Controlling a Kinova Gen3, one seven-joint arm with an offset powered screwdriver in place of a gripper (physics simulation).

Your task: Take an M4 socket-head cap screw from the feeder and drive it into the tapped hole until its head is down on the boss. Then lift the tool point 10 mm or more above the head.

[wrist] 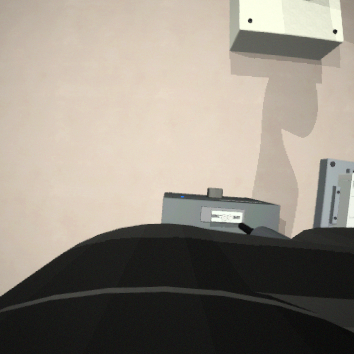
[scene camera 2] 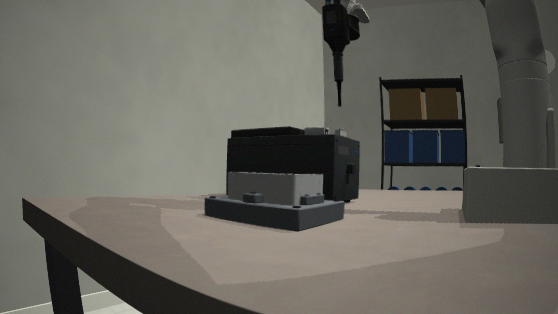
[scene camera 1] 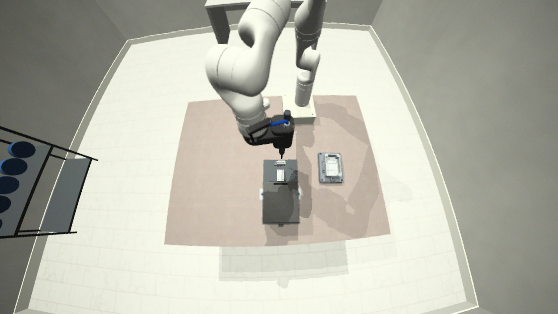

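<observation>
The dark box-shaped screw feeder stands on the table, with a small light pick-up block on top near one end. My screwdriver points down, its tip a clear gap above the pick-up block in the second scene view. Whether a screw sits on the tip is too small to tell. The light housing sits on a grey fixture plate beside the feeder. The tapped hole cannot be made out.
The pale arm base stands on the table, behind feeder and fixture in the first scene view. A shelf rack with boxes and bins stands beyond the table. Arm shadows cross the table.
</observation>
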